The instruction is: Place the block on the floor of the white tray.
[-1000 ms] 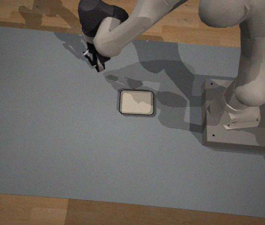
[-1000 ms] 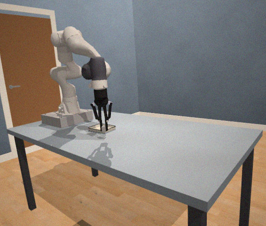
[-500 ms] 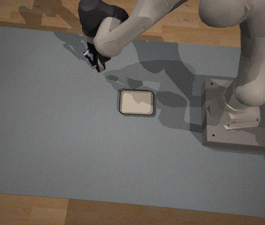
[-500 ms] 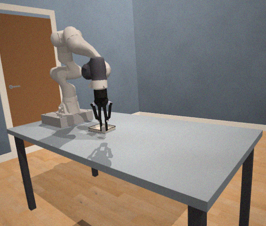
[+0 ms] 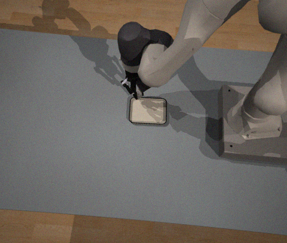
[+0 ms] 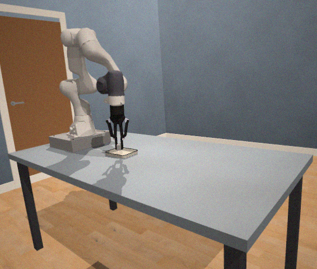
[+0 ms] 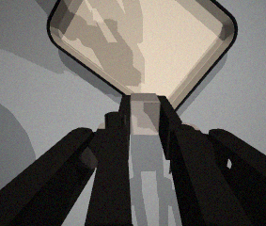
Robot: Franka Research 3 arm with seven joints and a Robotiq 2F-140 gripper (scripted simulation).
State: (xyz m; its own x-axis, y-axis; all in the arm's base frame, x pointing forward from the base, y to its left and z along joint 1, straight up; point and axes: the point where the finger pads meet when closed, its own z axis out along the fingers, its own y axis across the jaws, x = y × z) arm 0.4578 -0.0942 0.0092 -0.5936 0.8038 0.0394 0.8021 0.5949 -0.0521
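Now: the white tray 5 cm behind my hand, 6 cm to the left of it and 7 cm below it. Round my hand: block (2 cm below).
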